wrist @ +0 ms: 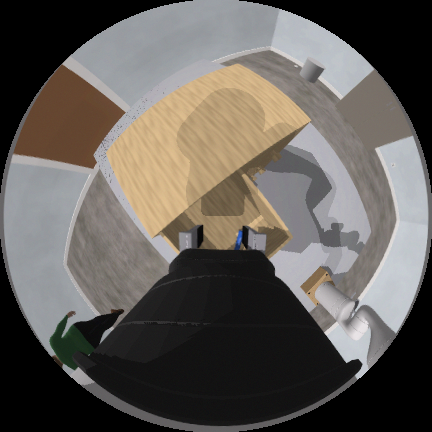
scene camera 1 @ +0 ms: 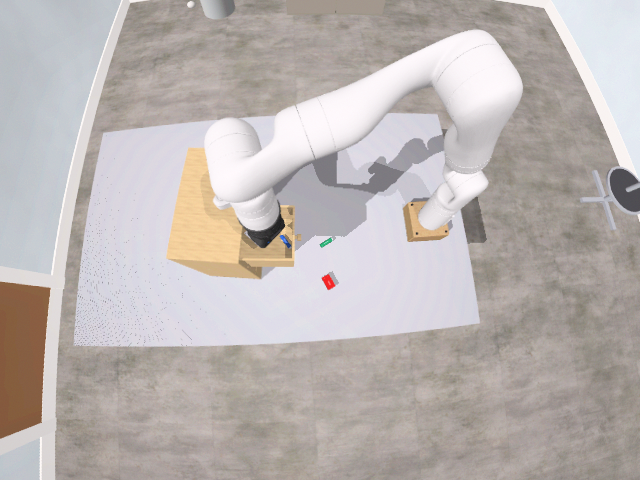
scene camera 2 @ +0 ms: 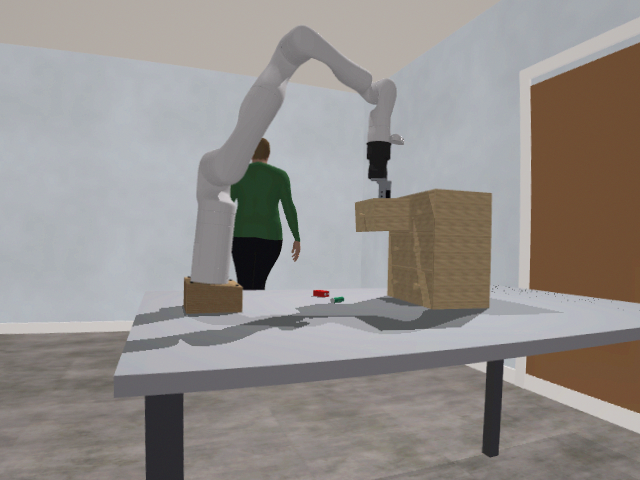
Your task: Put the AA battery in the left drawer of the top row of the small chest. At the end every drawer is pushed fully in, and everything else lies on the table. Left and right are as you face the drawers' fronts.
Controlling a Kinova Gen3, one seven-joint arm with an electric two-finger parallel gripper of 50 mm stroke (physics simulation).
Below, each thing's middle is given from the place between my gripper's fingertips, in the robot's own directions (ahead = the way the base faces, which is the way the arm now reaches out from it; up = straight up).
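Small wooden chest [scene camera 2: 461,268]: my hand 14 cm short of it, 8 cm to the left of it, 15 cm above it.
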